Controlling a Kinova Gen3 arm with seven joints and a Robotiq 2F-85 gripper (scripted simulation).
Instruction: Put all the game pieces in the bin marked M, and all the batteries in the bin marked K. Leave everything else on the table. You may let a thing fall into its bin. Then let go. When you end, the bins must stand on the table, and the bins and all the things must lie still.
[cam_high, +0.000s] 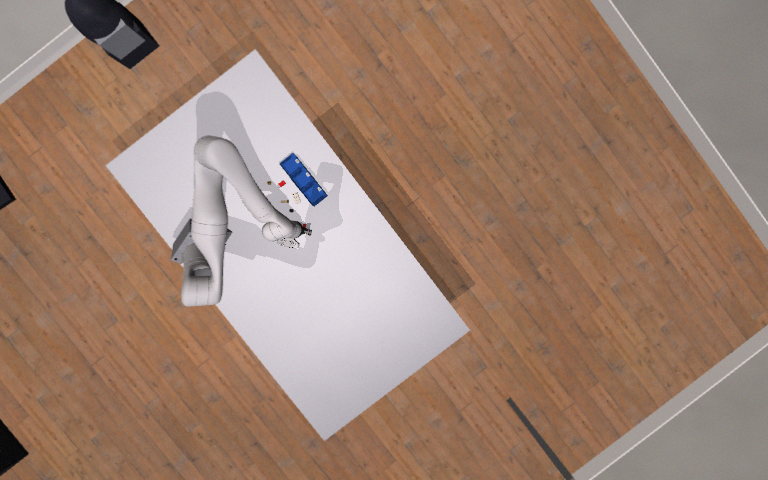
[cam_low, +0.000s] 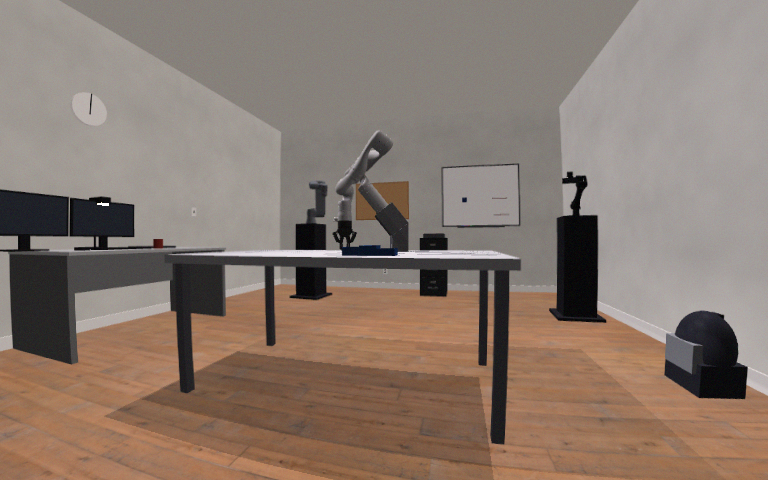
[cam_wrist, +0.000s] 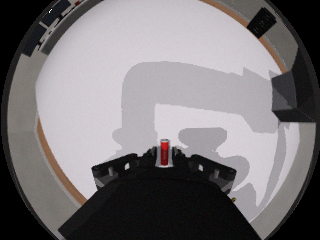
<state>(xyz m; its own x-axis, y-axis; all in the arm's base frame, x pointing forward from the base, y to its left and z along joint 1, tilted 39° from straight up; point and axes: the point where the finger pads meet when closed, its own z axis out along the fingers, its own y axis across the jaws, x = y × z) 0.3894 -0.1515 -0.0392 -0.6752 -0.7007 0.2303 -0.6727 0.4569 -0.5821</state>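
Now: the red cylinder 3 cm below my hand. Round my hand: white tile (5 cm ahead, 15 cm to the left, 3 cm below); then black piece (11 cm to the left, 3 cm below); then bin (13 cm ahead, 20 cm to the left, 1 cm below).
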